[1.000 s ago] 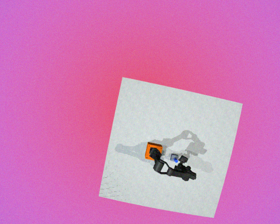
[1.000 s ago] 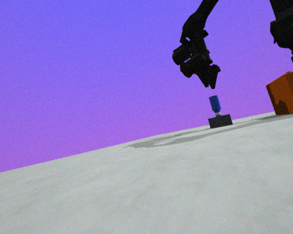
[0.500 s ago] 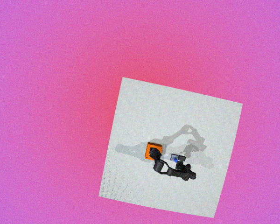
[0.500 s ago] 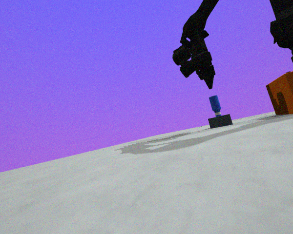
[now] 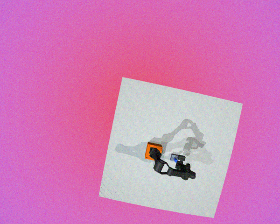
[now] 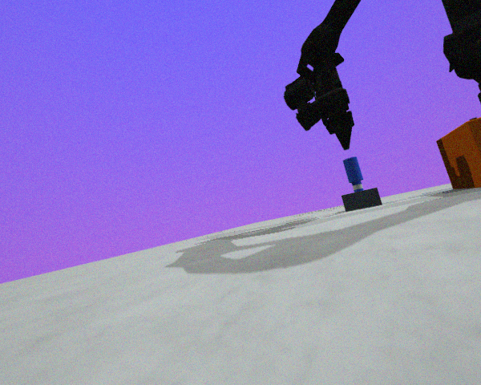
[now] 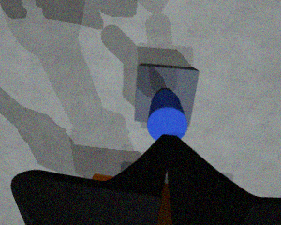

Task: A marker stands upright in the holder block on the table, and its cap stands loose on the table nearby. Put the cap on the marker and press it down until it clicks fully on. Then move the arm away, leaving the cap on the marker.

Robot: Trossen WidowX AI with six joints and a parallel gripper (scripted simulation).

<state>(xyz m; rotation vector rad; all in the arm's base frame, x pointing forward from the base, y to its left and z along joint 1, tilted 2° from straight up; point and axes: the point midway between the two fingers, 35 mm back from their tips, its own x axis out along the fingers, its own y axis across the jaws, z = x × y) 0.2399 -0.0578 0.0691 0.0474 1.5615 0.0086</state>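
Now: gripper tip 50 mm above the blue cap. Round my gripper tip: grey holder block 120 mm below.
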